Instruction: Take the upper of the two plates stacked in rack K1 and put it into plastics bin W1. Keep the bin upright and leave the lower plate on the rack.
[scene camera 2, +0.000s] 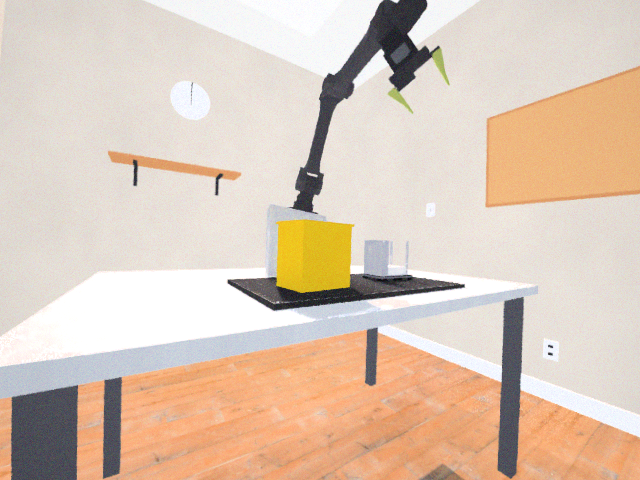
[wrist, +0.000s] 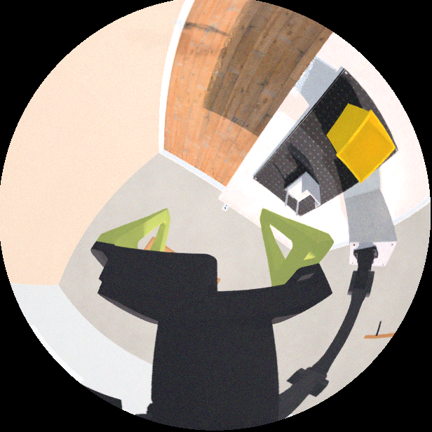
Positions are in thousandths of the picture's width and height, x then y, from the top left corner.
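There's my gripper in scene camera 2 (673, 207), and you'd find it in the wrist view (497, 494) too. A yellow plastics bin W1 is there as well, in scene camera 2 (490, 532) and in the wrist view (839, 334).
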